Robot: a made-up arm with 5 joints.
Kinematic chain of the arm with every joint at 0, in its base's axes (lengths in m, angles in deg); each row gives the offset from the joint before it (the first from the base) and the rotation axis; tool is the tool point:
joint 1: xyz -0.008 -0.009 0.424 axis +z
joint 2: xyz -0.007 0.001 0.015 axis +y
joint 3: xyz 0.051 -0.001 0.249 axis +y
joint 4: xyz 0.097 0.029 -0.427 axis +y
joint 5: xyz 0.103 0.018 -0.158 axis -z
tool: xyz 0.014 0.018 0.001
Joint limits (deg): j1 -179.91..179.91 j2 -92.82..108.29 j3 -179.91..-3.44 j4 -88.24..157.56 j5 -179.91..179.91
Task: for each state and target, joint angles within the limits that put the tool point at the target. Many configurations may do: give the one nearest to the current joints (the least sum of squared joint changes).
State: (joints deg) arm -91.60 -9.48 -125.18 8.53 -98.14
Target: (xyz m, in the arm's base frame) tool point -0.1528 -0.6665 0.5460
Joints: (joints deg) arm -107.32 6.76 -74.68 26.70 -100.48
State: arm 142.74 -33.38 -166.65 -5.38 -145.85
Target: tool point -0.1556 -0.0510 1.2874
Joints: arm 179.90 -5.17 -145.28 -2.36 -139.86
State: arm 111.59 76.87 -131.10 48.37 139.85
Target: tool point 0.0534 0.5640 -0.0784
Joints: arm 81.48 82.95 -114.98 59.01 141.58
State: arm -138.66 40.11 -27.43 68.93 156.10
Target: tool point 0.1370 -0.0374 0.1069
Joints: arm -179.91 53.94 -14.81 66.13 178.45
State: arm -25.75 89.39 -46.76 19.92 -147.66
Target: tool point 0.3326 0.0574 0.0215
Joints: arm 4.36 36.15 -42.94 28.70 -144.90
